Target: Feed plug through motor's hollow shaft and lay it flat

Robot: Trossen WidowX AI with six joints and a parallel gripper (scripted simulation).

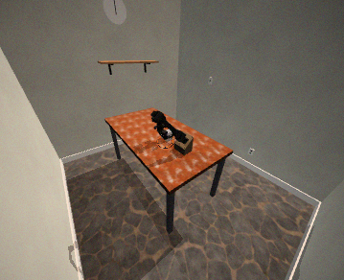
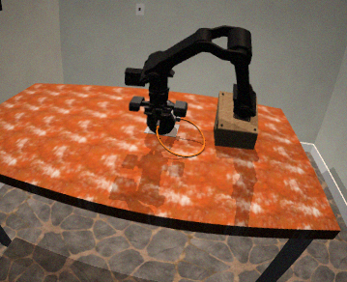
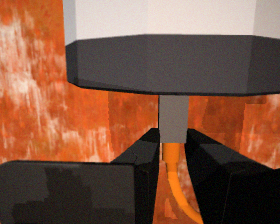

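Now: hand 30 mm above the grey plug and 20 mm to the left of it.
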